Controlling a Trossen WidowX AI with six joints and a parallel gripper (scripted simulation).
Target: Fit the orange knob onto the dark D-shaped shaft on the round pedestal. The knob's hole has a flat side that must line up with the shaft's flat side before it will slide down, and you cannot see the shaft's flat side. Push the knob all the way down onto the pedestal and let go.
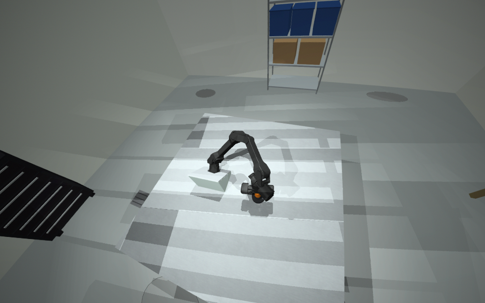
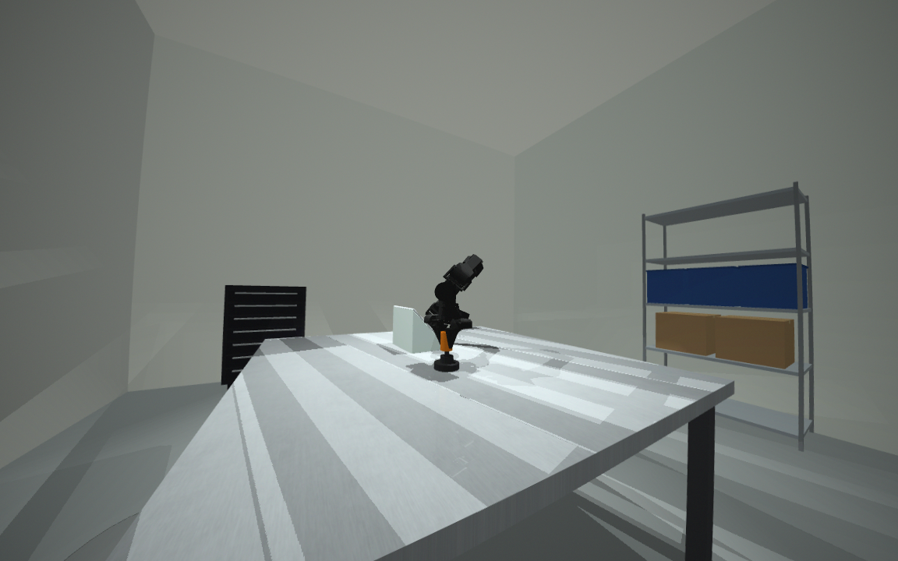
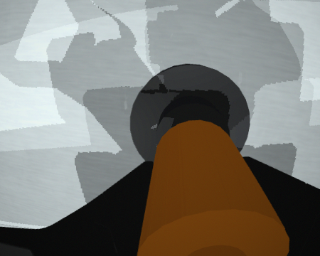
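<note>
The orange knob is 2 cm above my gripper tip. Also, from my gripper tip: dark round pedestal (4 cm below).
</note>
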